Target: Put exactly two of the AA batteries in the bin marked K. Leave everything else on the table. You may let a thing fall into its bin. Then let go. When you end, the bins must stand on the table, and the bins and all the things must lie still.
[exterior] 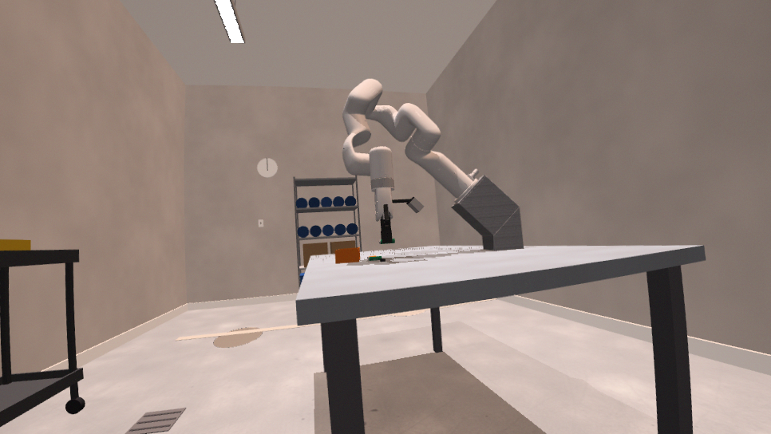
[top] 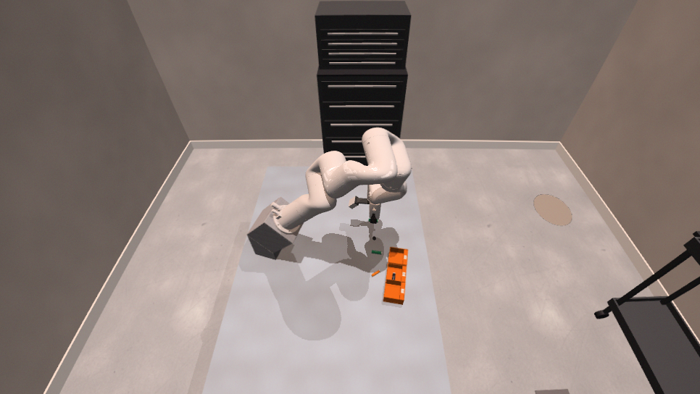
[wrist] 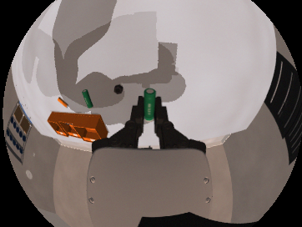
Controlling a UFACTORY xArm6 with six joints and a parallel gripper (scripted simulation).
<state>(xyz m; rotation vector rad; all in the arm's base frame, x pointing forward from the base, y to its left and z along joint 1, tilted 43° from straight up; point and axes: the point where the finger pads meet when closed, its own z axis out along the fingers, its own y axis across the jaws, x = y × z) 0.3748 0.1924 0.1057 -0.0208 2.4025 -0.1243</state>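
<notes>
My hand is 260 mm to the left of the orange bin row, 120 mm short of it and 60 mm above it. The rest, counted from my hand: dark AA battery: 270 mm to the right, 110 mm ahead, 70 mm below; small orange piece: 250 mm to the right, 80 mm below, 30 mm ahead.
</notes>
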